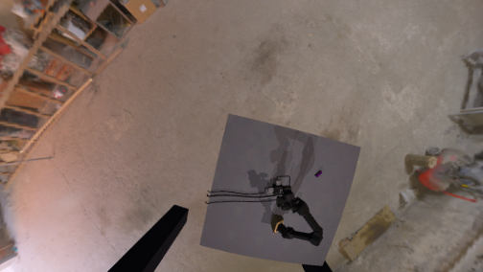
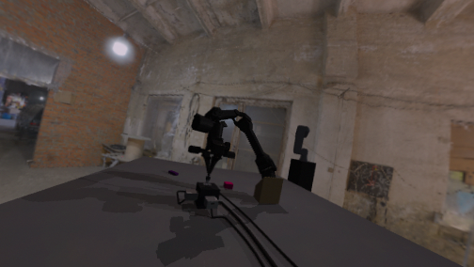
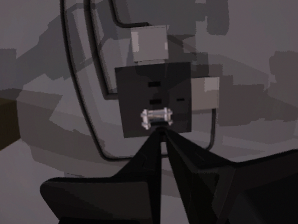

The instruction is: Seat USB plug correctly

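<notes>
Right now my gripper tip is 20 mm above the pale USB plug. Round my gripper tip: magenta block 210 mm to the right, 140 mm behind, 110 mm below; small purple piece 340 mm to the right, 190 mm ahead, 120 mm below.
</notes>
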